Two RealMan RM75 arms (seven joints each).
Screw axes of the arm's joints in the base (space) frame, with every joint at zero. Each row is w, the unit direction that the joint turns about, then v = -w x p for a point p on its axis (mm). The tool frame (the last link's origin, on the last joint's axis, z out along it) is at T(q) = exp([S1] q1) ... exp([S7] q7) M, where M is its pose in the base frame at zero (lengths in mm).
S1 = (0, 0, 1, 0, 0, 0)
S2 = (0, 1, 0, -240.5, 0, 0)
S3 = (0, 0, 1, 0, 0, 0)
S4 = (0, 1, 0, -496.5, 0, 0)
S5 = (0, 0, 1, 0, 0, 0)
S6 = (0, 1, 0, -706.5, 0, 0)
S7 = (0, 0, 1, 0, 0, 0)
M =
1 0 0 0
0 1 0 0
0 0 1 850.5
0 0 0 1
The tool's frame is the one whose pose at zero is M.
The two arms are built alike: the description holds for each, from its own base.
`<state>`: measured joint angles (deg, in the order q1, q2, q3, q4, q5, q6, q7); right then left.
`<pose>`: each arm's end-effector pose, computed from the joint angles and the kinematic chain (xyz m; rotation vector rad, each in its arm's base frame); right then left.
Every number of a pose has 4 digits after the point. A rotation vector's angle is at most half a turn.
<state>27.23 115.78 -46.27 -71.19 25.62 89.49 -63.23 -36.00 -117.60 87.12 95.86 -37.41 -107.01 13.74</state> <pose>0.3108 0.3369 0.1040 -2.4084 0.9867 -0.4057 -0.1142 0.3081 0.0133 -2.6412 -0.9974 0.5769</pose>
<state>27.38 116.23 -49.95 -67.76 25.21 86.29 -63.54 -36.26 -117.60 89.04 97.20 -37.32 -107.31 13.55</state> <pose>0.3141 0.3396 0.0842 -2.4444 0.9644 -0.4532 -0.1085 0.3039 0.0102 -2.6585 -0.9434 0.5990</pose>
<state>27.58 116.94 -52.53 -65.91 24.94 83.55 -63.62 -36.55 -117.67 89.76 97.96 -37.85 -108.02 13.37</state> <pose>0.3137 0.3427 0.0696 -2.4625 0.9349 -0.4775 -0.1042 0.3003 0.0088 -2.6777 -0.9204 0.6099</pose>
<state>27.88 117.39 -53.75 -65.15 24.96 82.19 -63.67 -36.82 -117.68 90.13 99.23 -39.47 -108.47 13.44</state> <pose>0.3113 0.3454 0.0621 -2.4731 0.9134 -0.4823 -0.0969 0.2961 0.0082 -2.7148 -0.8855 0.5942</pose>
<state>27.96 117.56 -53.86 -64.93 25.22 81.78 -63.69 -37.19 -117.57 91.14 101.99 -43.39 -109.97 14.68</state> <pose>0.3104 0.3463 0.0600 -2.4751 0.9106 -0.4739 -0.0832 0.2839 0.0074 -2.8124 -0.7837 0.5805</pose>
